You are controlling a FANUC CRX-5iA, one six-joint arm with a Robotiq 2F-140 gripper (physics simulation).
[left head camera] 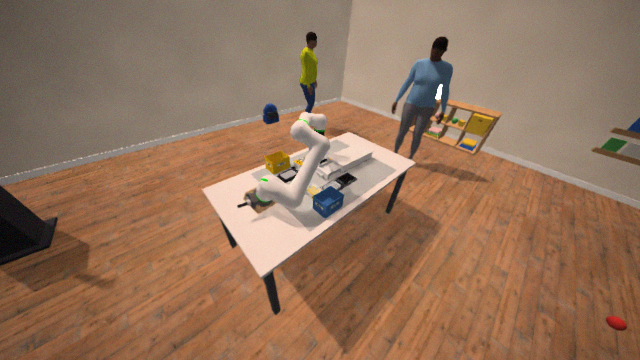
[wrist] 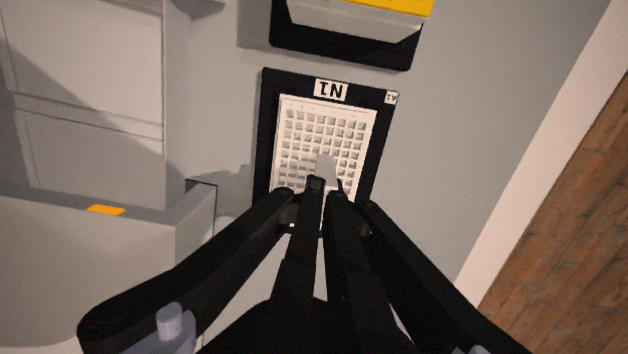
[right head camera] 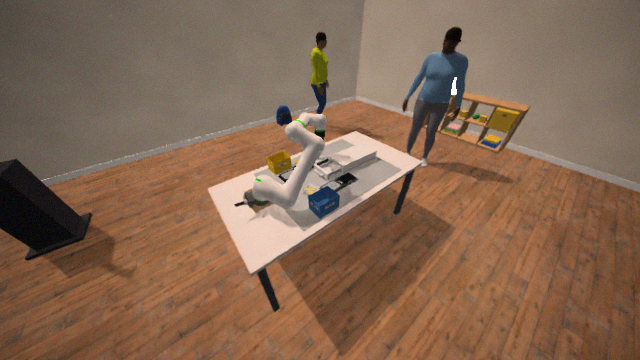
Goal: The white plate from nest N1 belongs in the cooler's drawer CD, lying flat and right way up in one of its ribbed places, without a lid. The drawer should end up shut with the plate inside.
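Seen in the pictures: gripper, between the fingertips: (wrist: pixel 323 168) (right head camera: pixel 318 158); arm's base, origin of its link: (left head camera: pixel 263 196) (right head camera: pixel 260 196).
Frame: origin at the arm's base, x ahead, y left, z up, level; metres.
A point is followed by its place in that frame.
The white plate (wrist: pixel 327 131) @[x 0.639, y 0.237, z -0.058 m], with a grid of square wells, lies flat in the black nest N1 (wrist: pixel 263 160) @[x 0.682, y 0.185, z -0.062 m] in the wrist view. No lid shows on it. My gripper (wrist: pixel 323 168) @[x 0.671, y 0.242, z -0.047 m] points down over the plate's near part, with its fingers together and nothing between them. The fingers hide that end of the plate. In the head views the arm hides most of the gripper. The cooler (wrist: pixel 90 265) @[x 0.774, y 0.083, z 0.010 m] (right head camera: pixel 361 159) @[x 0.961, y -0.048, z -0.015 m] is a pale box with an orange mark. Its drawer (wrist: pixel 87 118) @[x 0.684, y 0.027, z -0.060 m] stands open beside N1, with a raised rib between two places; its label CD cannot be read.
Another black nest (wrist: pixel 345 54) @[x 0.574, y 0.235, z -0.061 m] holds a pale block with a yellow top (wrist: pixel 400 6) @[x 0.554, y 0.252, z -0.001 m] just beyond N1. A blue crate (left head camera: pixel 328 202) @[x 0.388, y -0.268, z -0.069 m] (right head camera: pixel 324 202) @[x 0.382, y -0.262, z -0.070 m] and a yellow crate (left head camera: pixel 277 162) @[x 0.277, y 0.279, z 0.033 m] (right head camera: pixel 279 162) @[x 0.288, y 0.280, z 0.032 m] stand on opposite sides of the table. Two people stand behind the table.
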